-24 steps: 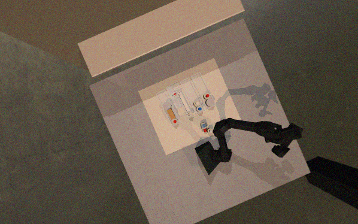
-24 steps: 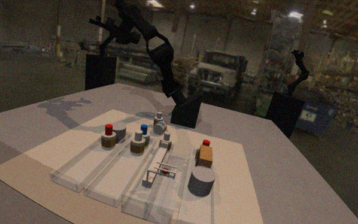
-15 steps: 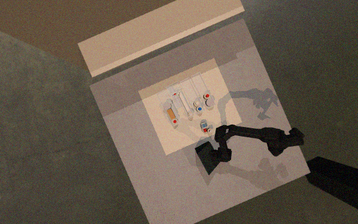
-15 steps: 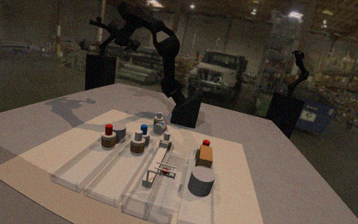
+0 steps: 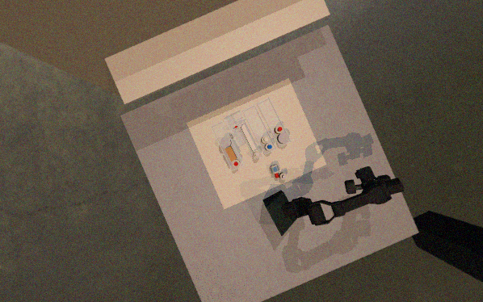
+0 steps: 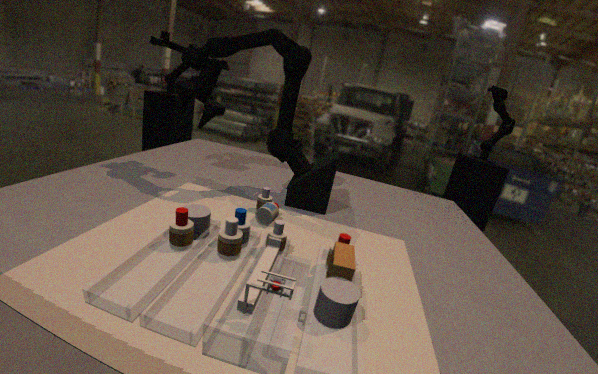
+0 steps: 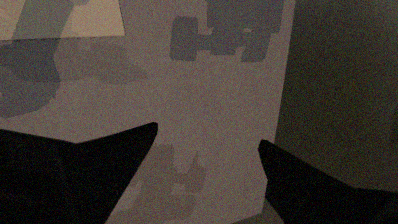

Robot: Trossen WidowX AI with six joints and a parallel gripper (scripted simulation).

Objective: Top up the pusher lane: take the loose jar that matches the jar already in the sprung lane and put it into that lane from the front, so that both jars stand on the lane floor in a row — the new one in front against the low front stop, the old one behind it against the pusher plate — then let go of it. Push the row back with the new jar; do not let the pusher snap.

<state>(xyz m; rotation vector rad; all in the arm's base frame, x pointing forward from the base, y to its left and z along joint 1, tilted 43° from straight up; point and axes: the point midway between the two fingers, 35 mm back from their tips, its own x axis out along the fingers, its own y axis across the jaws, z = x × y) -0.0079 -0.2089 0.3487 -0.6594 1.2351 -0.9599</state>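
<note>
Right now my gripper tip is 45 cm short of the wire pusher plate, 44 cm to the right of it and 11 cm above it. From my gripper tip the other things lie so: orange box (54 cm to the left, 40 cm ahead, 12 cm below).
</note>
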